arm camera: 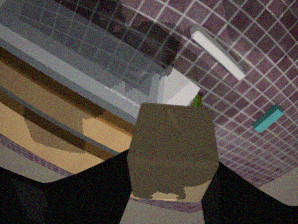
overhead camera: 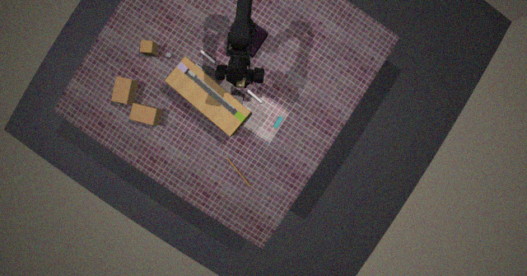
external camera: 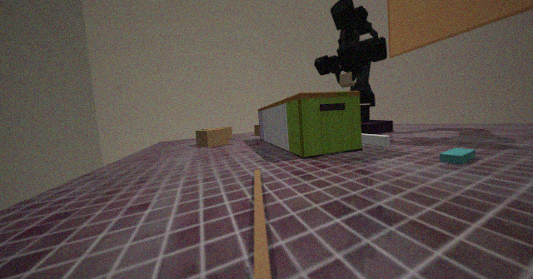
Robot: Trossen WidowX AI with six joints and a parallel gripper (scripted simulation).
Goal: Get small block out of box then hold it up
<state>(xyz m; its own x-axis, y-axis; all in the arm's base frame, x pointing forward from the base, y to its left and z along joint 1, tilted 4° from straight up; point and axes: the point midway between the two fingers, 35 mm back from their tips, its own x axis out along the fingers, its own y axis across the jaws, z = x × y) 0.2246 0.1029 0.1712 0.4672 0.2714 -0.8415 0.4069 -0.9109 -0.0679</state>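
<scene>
The tan block lies 10 mm to the right of my gripper tip, 10 mm behind it and 10 mm above it. Also, from my gripper tip: long box: 110 mm to the right, 110 mm below, 70 mm ahead; then thin wooden stick: 360 mm ahead, 170 mm to the left, 170 mm below.
</scene>
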